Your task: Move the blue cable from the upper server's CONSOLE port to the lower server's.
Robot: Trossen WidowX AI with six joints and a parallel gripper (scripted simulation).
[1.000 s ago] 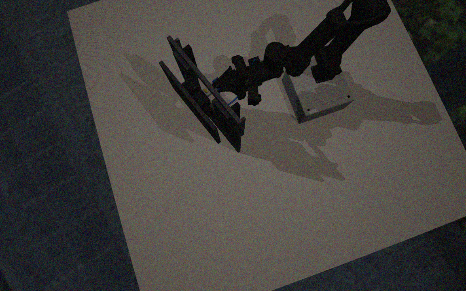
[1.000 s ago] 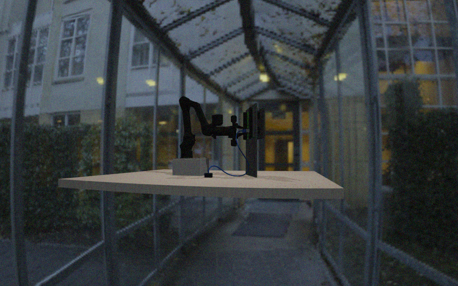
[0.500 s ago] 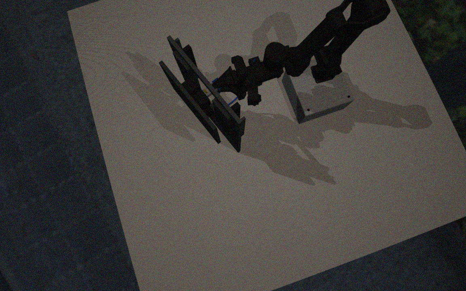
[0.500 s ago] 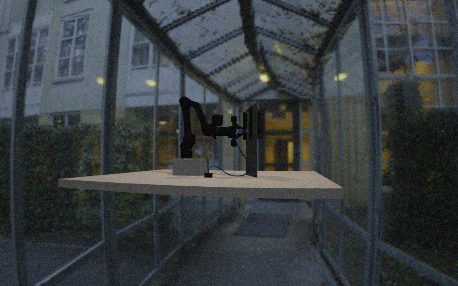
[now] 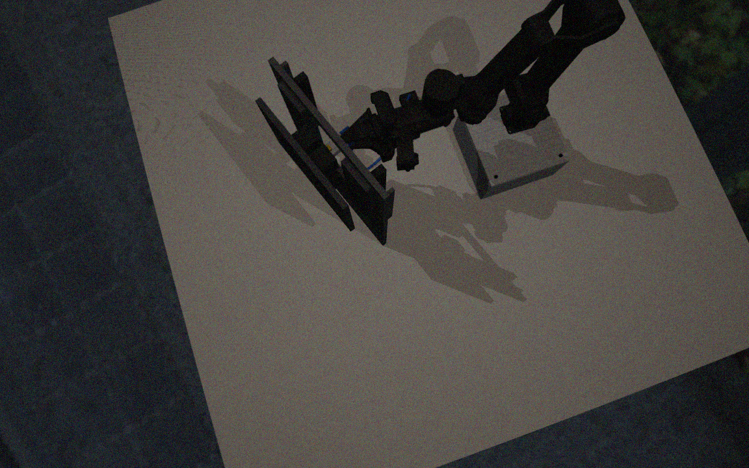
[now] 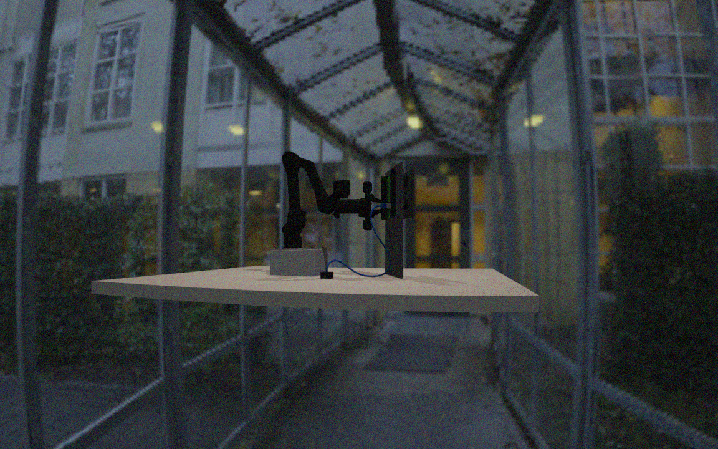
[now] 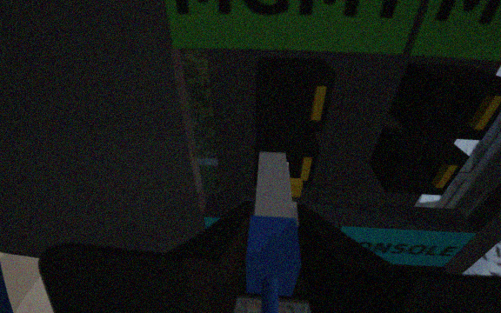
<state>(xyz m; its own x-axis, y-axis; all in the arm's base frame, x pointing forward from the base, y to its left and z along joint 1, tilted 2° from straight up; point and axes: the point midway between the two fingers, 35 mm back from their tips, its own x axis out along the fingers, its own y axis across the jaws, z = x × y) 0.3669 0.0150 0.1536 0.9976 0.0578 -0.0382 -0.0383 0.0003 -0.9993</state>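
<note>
My gripper tip is now right at the blue plug. The rest, counted from my gripper tip: black block: 200 mm behind, 170 mm to the right, 260 mm below.
</note>
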